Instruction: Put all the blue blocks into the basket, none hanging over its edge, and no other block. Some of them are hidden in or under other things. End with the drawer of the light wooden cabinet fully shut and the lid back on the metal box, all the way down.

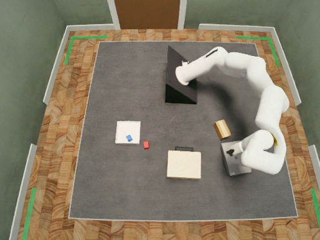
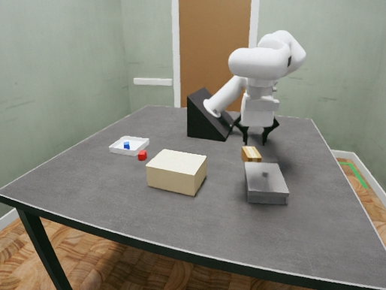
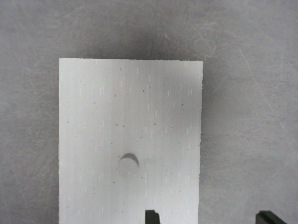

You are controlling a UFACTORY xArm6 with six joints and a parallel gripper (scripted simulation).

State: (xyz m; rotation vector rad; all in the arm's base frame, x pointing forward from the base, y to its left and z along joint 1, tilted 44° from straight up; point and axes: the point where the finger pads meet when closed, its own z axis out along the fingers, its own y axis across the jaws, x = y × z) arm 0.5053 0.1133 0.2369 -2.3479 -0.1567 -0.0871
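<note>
Right now my hand is 14 cm above the flat lid and 5 cm to the right of it. Also, from my hand: grey metal box 16 cm below, 5 cm to the left; light wooden cabinet 26 cm to the right, 14 cm below, 3 cm ahead; brown cardboard box 18 cm behind, 15 cm below.
</note>
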